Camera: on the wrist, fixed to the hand. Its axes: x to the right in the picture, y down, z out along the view.
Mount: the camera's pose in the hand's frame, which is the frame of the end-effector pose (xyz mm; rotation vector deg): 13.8 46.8 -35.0 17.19 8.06 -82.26
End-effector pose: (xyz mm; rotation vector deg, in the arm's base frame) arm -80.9 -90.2 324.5 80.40 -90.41 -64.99
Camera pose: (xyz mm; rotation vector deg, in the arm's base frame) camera -66.7 -108.1 380.0 -153.72 23.35 77.57
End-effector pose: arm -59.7 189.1 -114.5 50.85 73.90 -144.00
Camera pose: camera -36.6 189.7 -169.9 -0.49 -55.06 98.15
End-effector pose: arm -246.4 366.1 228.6 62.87 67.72 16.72
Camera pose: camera -254.5 417.1 259.3 14.25 107.47 -54.44
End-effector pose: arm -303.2 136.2 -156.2 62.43 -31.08 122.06
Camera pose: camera -362.0 131.1 -167.3 55.23 31.78 55.27
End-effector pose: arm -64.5 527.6 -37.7 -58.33 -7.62 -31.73
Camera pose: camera -34.6 512.0 -87.4 -25.30 -47.24 -104.86
